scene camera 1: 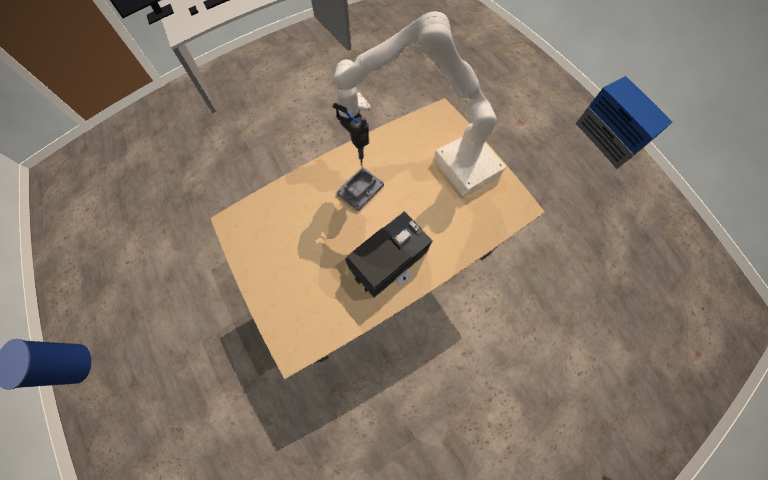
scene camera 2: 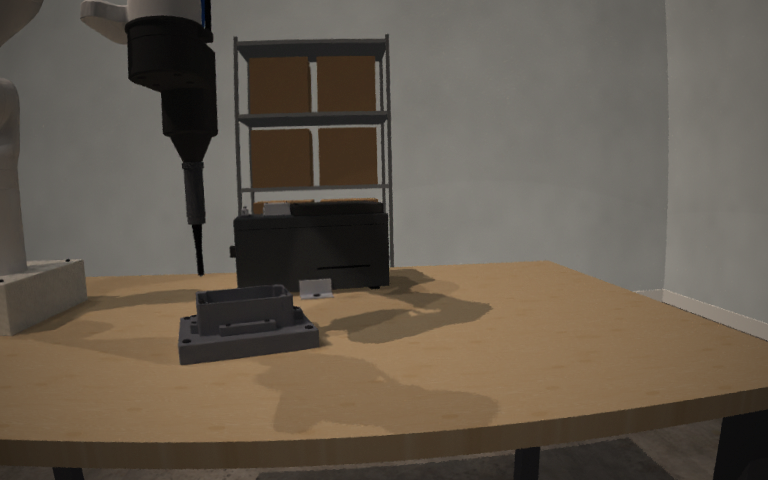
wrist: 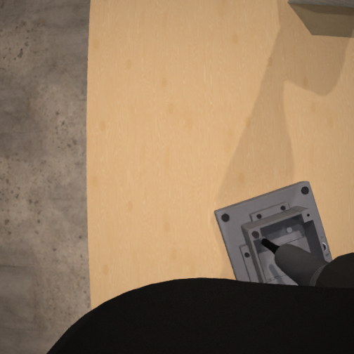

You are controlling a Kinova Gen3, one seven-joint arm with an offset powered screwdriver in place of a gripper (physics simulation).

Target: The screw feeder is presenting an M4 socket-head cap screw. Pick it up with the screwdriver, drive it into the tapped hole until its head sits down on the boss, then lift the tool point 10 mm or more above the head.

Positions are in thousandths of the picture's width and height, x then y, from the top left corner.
Labels:
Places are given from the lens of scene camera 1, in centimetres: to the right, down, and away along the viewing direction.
black screw feeder (scene camera 1: 542, 507): 12, 1, 115

